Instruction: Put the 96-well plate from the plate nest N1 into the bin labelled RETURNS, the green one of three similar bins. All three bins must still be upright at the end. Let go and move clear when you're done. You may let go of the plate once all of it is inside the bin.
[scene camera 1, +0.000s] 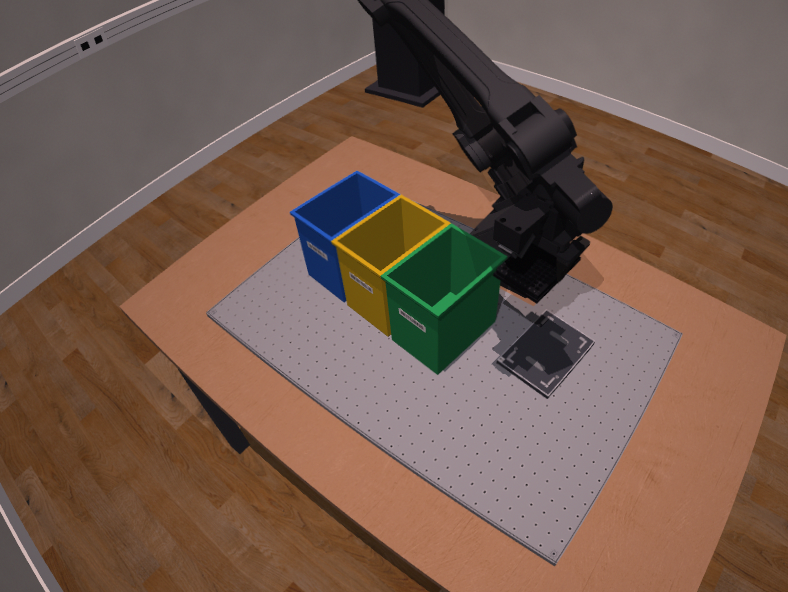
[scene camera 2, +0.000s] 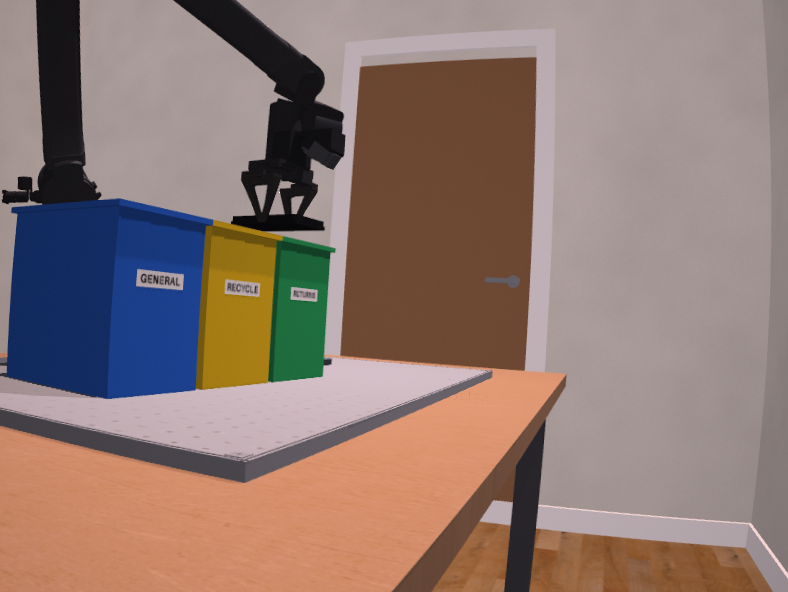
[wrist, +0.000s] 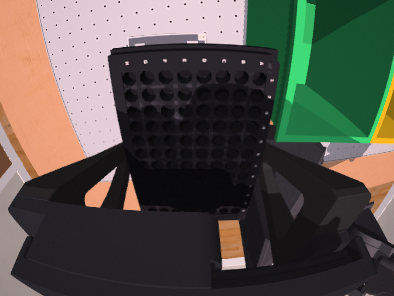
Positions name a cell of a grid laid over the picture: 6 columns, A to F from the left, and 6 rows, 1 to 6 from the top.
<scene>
My gripper shows in scene camera 1 (E3), in scene camera 2 (C3) and in the wrist view (C4). A black 96-well plate shows in scene camera 1 (E3), in scene camera 2 (C3) and in the wrist view (C4). A blue general bin shows in scene camera 1 (C3) and in scene camera 2 (A3).
</scene>
